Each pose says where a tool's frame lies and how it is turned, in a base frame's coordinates. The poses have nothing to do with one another.
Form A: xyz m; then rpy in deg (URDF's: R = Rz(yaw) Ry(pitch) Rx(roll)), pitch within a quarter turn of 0, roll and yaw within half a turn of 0.
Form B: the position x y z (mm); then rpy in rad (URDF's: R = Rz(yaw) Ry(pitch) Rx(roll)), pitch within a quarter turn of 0, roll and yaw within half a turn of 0. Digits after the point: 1 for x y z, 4 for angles.
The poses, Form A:
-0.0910 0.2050 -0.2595 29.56 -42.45 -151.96
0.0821 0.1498 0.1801 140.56 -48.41 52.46
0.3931 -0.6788 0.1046 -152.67 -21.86 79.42
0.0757 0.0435 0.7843 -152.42 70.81 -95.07
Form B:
-91.0 205.0 -259.5 0.5159 -0.7409 -2.6522
82.1 149.8 180.1 2.4532 -0.8449 0.9156
393.1 -678.8 104.6 -2.6646 -0.3815 1.3861
75.7 43.5 784.3 -2.6602 1.2359 -1.6593

